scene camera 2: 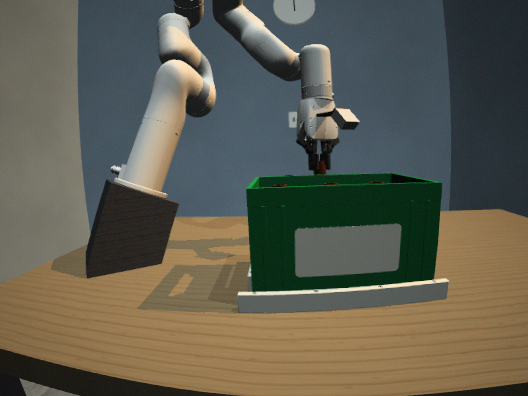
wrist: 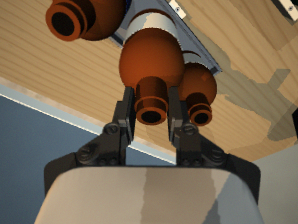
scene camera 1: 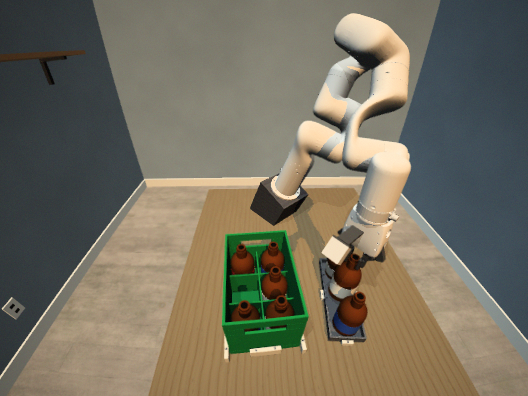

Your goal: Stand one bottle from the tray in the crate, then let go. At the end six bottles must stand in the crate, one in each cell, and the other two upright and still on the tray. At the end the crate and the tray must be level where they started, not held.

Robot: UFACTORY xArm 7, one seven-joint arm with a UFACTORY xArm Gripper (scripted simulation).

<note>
I see my gripper [scene camera 2: 319, 169], a crate [scene camera 2: 307, 237] and a bottle [scene camera 1: 351, 313].
My gripper shows as well in scene camera 1 [scene camera 1: 353, 262].
</note>
